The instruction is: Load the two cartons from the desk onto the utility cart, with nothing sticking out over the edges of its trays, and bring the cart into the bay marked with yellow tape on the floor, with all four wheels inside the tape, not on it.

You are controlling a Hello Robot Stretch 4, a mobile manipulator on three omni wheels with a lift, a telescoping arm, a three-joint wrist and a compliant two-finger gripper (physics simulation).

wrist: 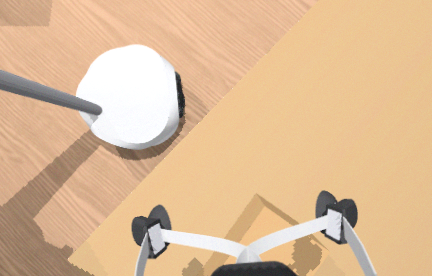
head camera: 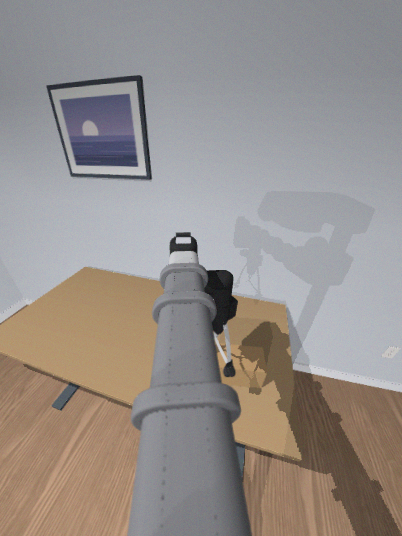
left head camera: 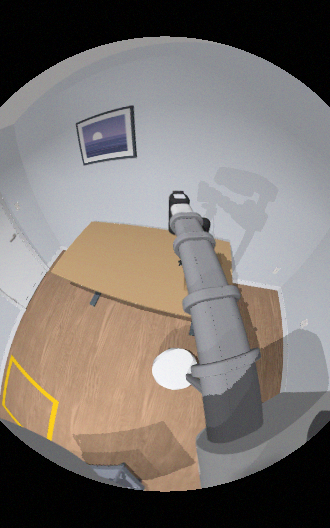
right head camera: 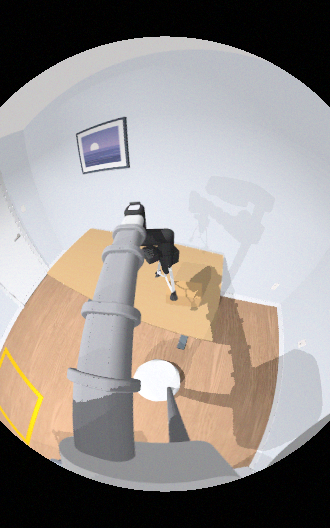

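Seen in the pictures: gripper, fingertip midpoint: (wrist: 241, 215) (right head camera: 165, 287); robot's base, link origin: (left head camera: 173, 367) (right head camera: 157, 379).
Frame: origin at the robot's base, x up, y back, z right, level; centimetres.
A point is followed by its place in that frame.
A tan carton (head camera: 242, 377) @[z 21.2, x 76.0, y -49.7 cm] (right head camera: 181, 300) @[z 18.7, x 75.6, y -50.2 cm] (wrist: 270, 224) @[z 10.8, x 81.1, y -53.9 cm] sits near the right end of the tan desk (head camera: 100, 320) @[z -48.1, x 69.3, y -90.0 cm] (left head camera: 115, 260) @[z -39.8, x 69.3, y -83.4 cm] (right head camera: 85, 260) @[z -62.7, x 69.3, y -92.8 cm] (wrist: 350, 100) @[z -13.5, x 69.3, y -61.5 cm], partly in shadow. My gripper (head camera: 229, 369) (right head camera: 166, 285) @[z 8.7, x 94.2, y -48.0 cm] (wrist: 241, 215) @[z 8.7, x 94.2, y -48.0 cm] points down above the desk by the carton, open and empty. In the wrist view the carton lies low between and beyond the fingers, partly hidden by them. I cannot make out a second carton. Part of the blue-grey cart (left head camera: 117, 475) shows at the bottom of the left head view. Part of the yellow tape bay (left head camera: 53, 420) @[z -151.2, x -3.1, y 90.4 cm] (right head camera: 35, 420) shows at the lower left.
My grey telescoping arm (head camera: 187, 350) @[z 0.2, x 135.7, y -21.6 cm] (left head camera: 215, 270) @[z 1.2, x 135.7, y -21.2 cm] (right head camera: 112, 280) @[z 0.1, x 135.7, y -22.1 cm] hides part of the desk. A white rounded body (left head camera: 172, 369) @[z -2.3, x 18.7, y 0.3 cm] (right head camera: 157, 380) @[z 1.0, x 18.7, y 0.0 cm] (wrist: 130, 95) @[z -0.4, x 18.7, y -2.0 cm] stands on the floor before the desk. The wall with a framed picture (head camera: 100, 130) @[z -42.8, x 160.0, y -137.6 cm] is behind it.
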